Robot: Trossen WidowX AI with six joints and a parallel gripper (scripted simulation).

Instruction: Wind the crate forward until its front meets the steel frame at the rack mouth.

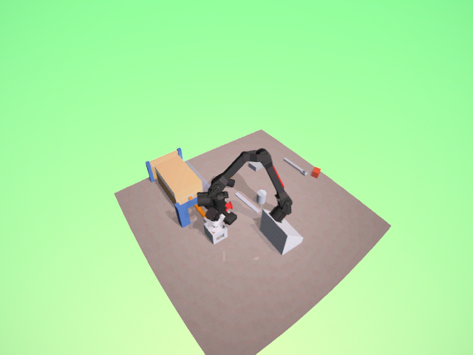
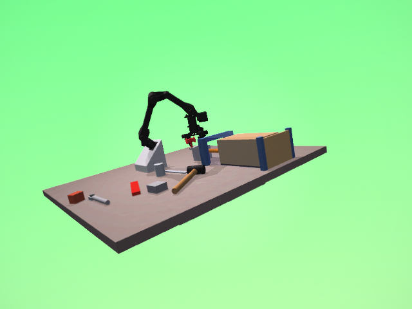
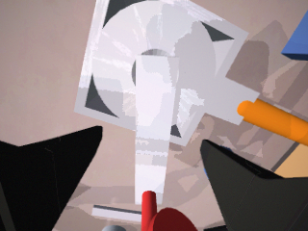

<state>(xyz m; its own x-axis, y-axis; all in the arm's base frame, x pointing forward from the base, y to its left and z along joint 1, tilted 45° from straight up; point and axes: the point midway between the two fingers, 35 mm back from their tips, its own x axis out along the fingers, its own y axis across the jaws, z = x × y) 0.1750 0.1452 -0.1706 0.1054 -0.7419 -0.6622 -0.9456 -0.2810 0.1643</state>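
Now: gripper tip 10 mm to the left of the winch handle and 10 mm below it. Round my gripper tip: flat steel bar: 230 mm to the right, 90 mm below, 90 mm ahead; then white winch: 60 mm below, 30 mm to the left, 30 mm behind; then red grip: 50 mm to the right, 40 mm above, 20 mm ahead.
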